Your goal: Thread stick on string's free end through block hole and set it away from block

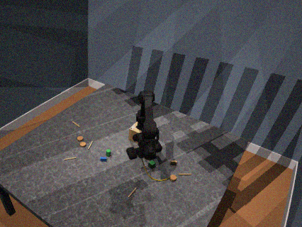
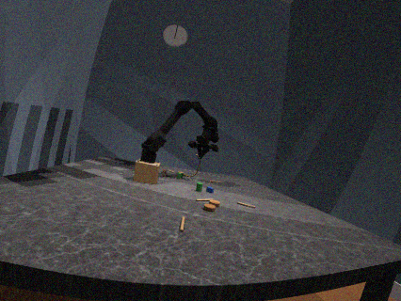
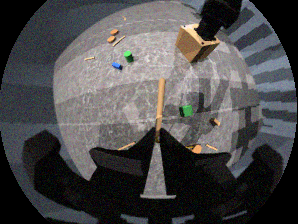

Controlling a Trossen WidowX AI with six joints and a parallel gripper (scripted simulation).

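The green block lies 10 cm behind my gripper tip, 1 cm to the left of it and 12 cm below it. The rest, counted from my gripper tip: round wooden button (11 cm behind, 16 cm to the left, 13 cm below); small wooden piece (21 cm behind, 9 cm to the left, 13 cm below); thin wooden stick (1 cm behind, 1 cm to the right, 1 cm above).
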